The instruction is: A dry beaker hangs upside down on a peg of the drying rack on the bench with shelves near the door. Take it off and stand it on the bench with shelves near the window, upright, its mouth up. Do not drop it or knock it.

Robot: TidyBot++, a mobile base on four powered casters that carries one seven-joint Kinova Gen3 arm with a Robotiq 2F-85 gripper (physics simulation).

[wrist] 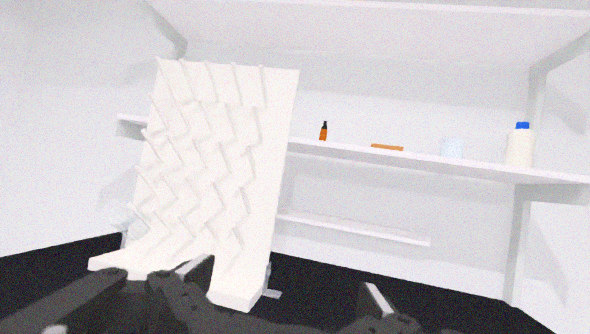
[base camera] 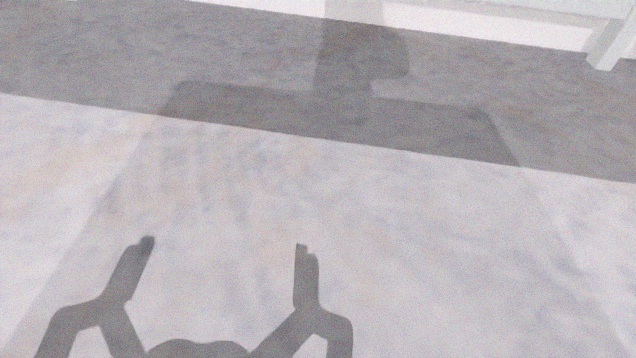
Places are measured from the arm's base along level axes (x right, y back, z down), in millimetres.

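Pixels of known places: gripper, fingertip midpoint: [wrist: 284,285].
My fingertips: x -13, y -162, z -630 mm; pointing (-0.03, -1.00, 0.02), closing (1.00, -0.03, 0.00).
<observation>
For each thing: its middle in the pictures, then the offset to it from my fingertips. "*": a spot on its surface instead. Level surfaces: height alone.
- black bench top, surface height: dz +265 mm
- beaker, body centre: [wrist: 130,221] dx -469, dy -536, dz +126 mm
- shelf, surface height: dz -173 mm
- small orange bottle, surface spot: [wrist: 323,132] * dx +17, dy -776, dz -239 mm
- orange block, surface spot: [wrist: 387,147] * dx +252, dy -798, dz -223 mm
- pale clear vessel, surface spot: [wrist: 451,148] * dx +455, dy -766, dz -246 mm
- blue-capped bottle, surface spot: [wrist: 520,146] * dx +660, dy -745, dz -282 mm
- white bench leg, surface spot: [base camera: 607,45] * dx +720, dy -821, dz +969 mm
The white drying rack [wrist: 235,125] stands on the black bench top [wrist: 450,300], left of the middle in the wrist view, with rows of slanted pegs. A faint, clear glass shape, which looks like the beaker [wrist: 136,229], shows at the rack's lower left pegs. It is pale, and its outline and mouth are hard to make out. My gripper [wrist: 284,285] is open, with its fingers wide apart and nothing between them. In the wrist view the fingers overlap the rack's foot and the bench top; the beaker is to their left, apart from them. The window bench does not show.
A shelf [wrist: 400,159] behind the rack holds a small orange bottle [wrist: 323,132], an orange block [wrist: 387,147], a pale clear vessel [wrist: 451,148] and a blue-capped bottle [wrist: 520,146]. A shelf post [wrist: 515,250] stands right. A white bench leg [base camera: 607,45] shows at upper right; shadows cross the floor.
</observation>
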